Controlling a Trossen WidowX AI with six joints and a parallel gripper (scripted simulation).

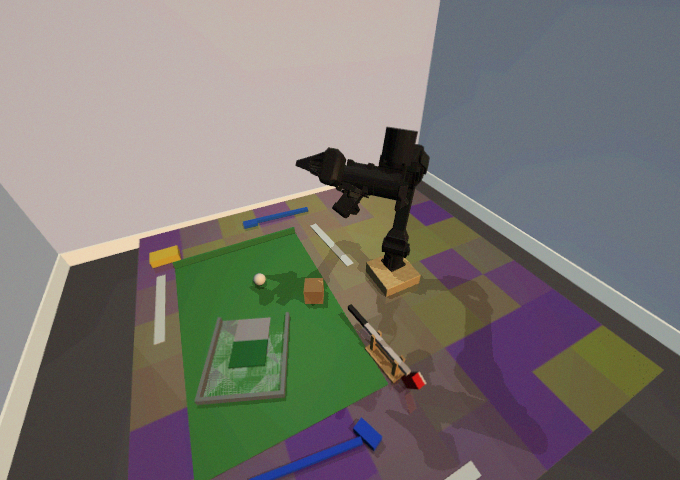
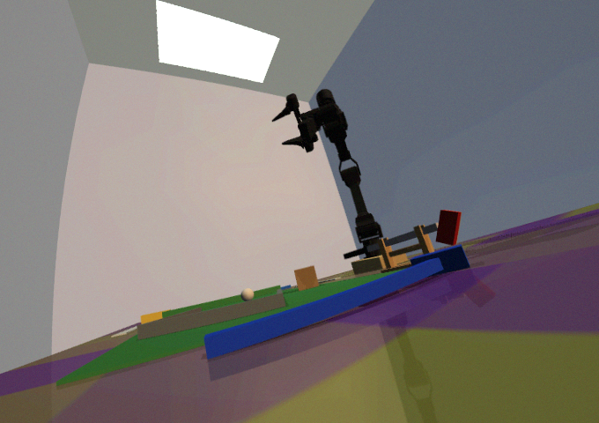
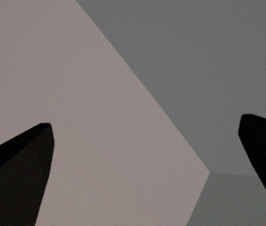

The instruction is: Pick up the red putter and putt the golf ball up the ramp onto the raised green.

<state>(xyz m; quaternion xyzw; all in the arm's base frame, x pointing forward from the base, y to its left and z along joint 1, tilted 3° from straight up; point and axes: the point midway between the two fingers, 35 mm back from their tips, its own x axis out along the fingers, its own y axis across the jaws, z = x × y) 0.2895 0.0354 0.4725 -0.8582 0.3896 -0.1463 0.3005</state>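
The tan block lies 48 cm below my gripper tip, 7 cm to the right of it and 2 cm behind it. Also, from my gripper tip: red putter (45 cm below, 21 cm to the left, 9 cm behind); then green mat (51 cm below, 16 cm ahead, 10 cm to the right); then wooden stand (47 cm below, 23 cm to the left, 9 cm behind).
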